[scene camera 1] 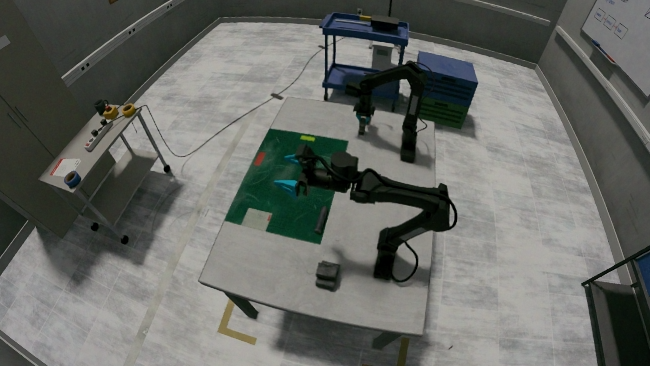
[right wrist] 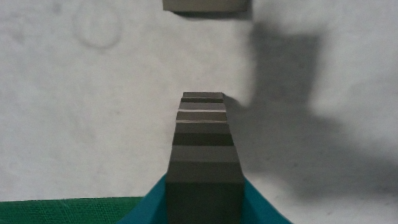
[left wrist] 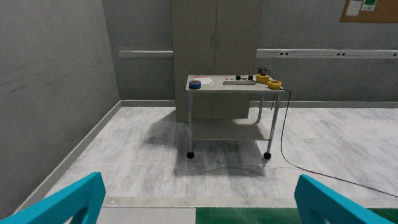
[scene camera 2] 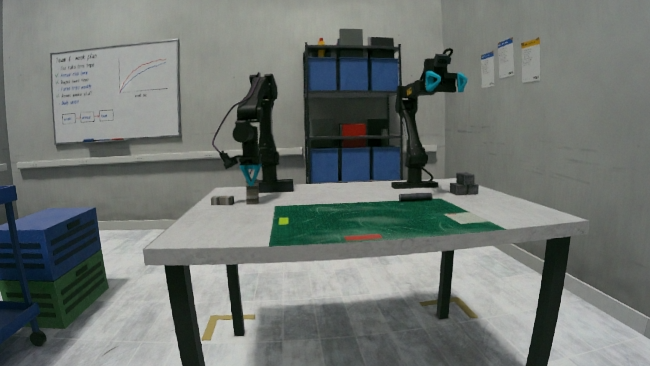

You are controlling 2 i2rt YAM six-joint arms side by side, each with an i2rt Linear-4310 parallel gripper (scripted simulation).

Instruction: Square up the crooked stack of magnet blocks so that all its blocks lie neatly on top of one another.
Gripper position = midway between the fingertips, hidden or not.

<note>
I see my left gripper (scene camera 2: 453, 79), my right gripper (right wrist: 203, 182) and a green mat (scene camera 2: 312, 224).
The green mat is seen too in scene camera 1 (scene camera 1: 259, 204). My left gripper also shows in the left wrist view (left wrist: 199, 182).
</note>
